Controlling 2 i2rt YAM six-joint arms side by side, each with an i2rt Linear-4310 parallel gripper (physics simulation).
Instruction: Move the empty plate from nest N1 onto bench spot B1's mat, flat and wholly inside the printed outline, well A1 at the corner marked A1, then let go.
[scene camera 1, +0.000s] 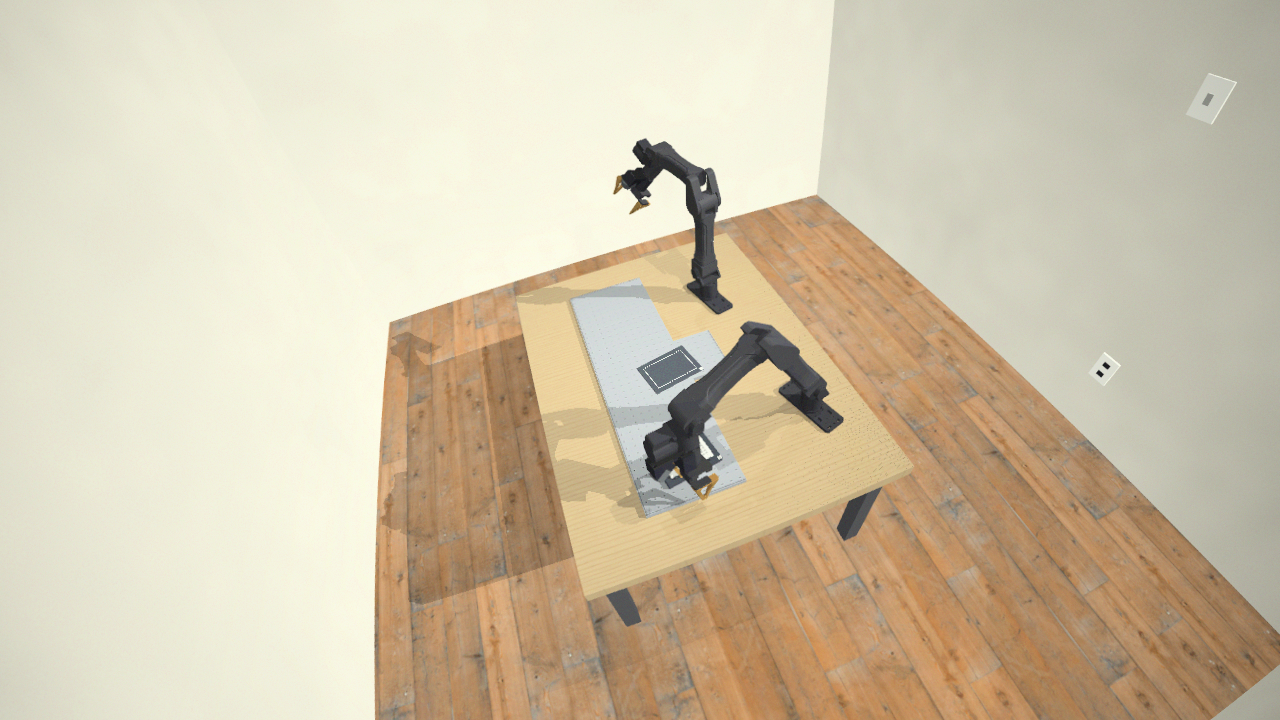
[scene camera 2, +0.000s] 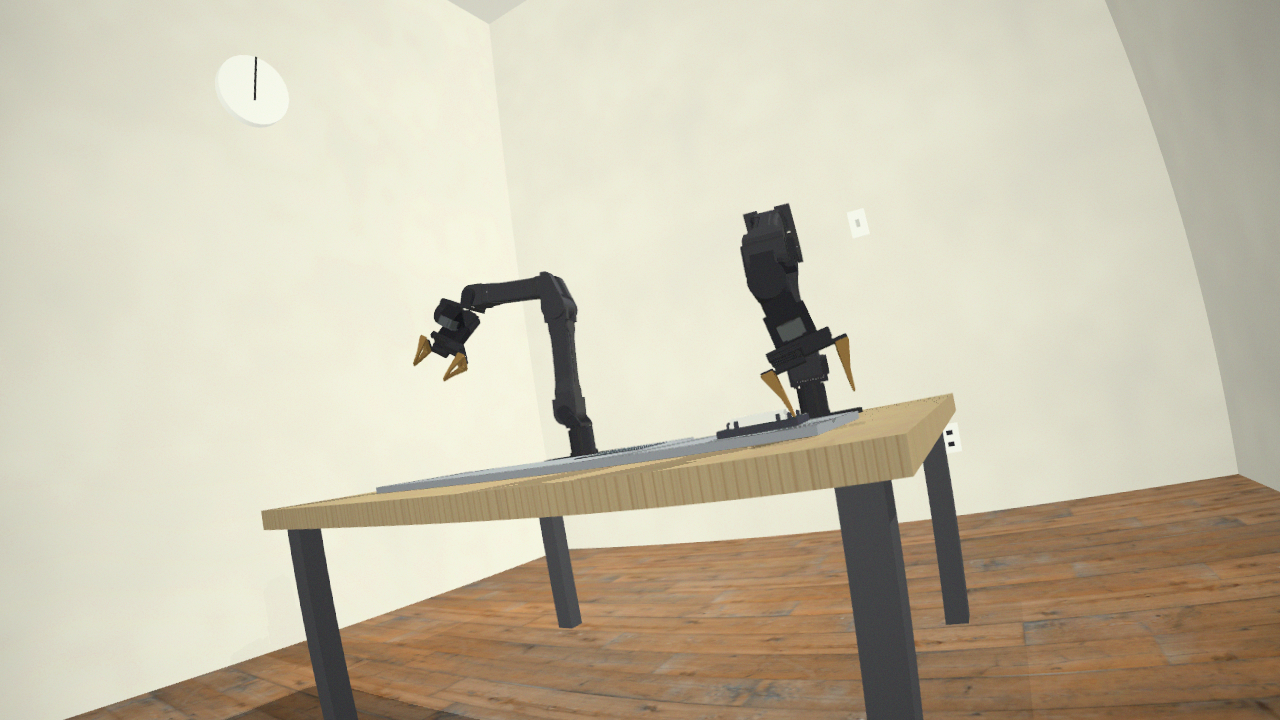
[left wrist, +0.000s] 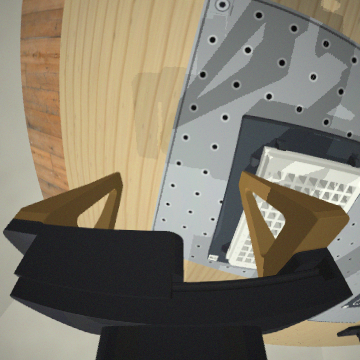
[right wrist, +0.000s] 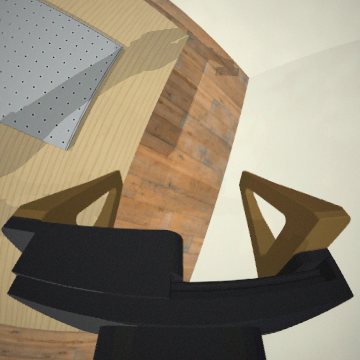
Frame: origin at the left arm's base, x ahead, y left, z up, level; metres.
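Where they show: left gripper, between the fingertips: (scene camera 1: 693, 487) (scene camera 2: 824, 404) (left wrist: 180, 177); right gripper, between the fingertips: (scene camera 1: 621, 204) (scene camera 2: 428, 372) (right wrist: 180, 176); left arm's base, origin of its link: (scene camera 1: 810, 405); right arm's base, origin of its link: (scene camera 1: 709, 296).
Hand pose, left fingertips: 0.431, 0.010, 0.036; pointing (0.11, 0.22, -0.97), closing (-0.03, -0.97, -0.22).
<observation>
Things, the pixels of their top centre, and the offset from my left fingertips, as dx, dy, dz. Level surfaces: height alone.
- white plate, centre of its top: (left wrist: 290, 231) (scene camera 2: 763, 413) (scene camera 1: 684, 452) -0.042, -0.096, +0.003
- dark nest, centre of its top: (left wrist: 288, 226) (scene camera 2: 764, 415) (scene camera 1: 684, 453) -0.042, -0.095, -0.001
- dark mat, height of its surface: dz -0.021
- perforated grey board, height of its surface: dz -0.023
The white plate (scene camera 1: 707, 446) (scene camera 2: 756, 419) (left wrist: 340, 187) lies in the dark nest (scene camera 2: 760, 431) (left wrist: 255, 132) with its grid of wells showing; the left arm partly covers it in scene camera 1. A small white label sits at a nest corner in the left wrist view. My left gripper (scene camera 1: 691, 483) (scene camera 2: 822, 401) (left wrist: 180, 177) is open and empty, above and to one side of the plate; one finger overlaps the plate in the left wrist view. The dark mat (scene camera 1: 669, 368) with its white outline lies on the board; its corner lettering is too small to read. My right gripper (scene camera 1: 624, 201) (scene camera 2: 430, 371) (right wrist: 180, 176) is open and empty, high up.
The perforated grey board (scene camera 1: 617, 331) (scene camera 2: 501, 471) (left wrist: 200, 125) (right wrist: 50, 75) lies on the wooden table (scene camera 1: 572, 429) (scene camera 2: 877, 456). The left arm's forearm reaches over the board between the mat and its own base. The right arm stands upright at the table's far end in scene camera 1.
</observation>
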